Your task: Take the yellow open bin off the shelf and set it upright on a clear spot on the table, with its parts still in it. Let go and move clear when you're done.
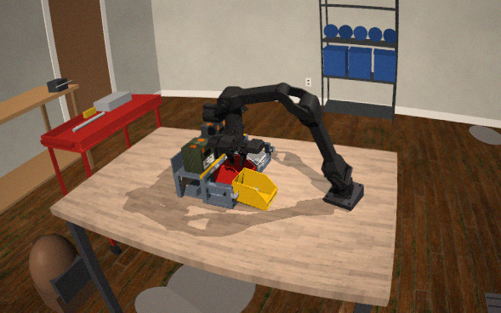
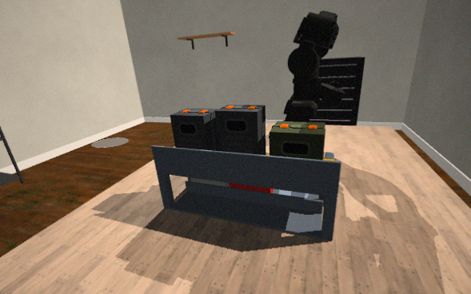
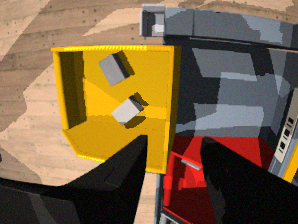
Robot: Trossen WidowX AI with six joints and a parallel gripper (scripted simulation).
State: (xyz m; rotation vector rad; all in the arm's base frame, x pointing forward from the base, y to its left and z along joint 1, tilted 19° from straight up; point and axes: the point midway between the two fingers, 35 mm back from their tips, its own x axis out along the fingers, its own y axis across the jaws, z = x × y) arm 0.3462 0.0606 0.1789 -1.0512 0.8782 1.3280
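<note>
My gripper is now 6 cm past the yellow open bin and 12 cm above it. Also, from my hand: green case 15 cm ahead, 1 cm to the left, 1 cm below; then red bin 8 cm ahead, 11 cm to the right, 12 cm below.
</note>
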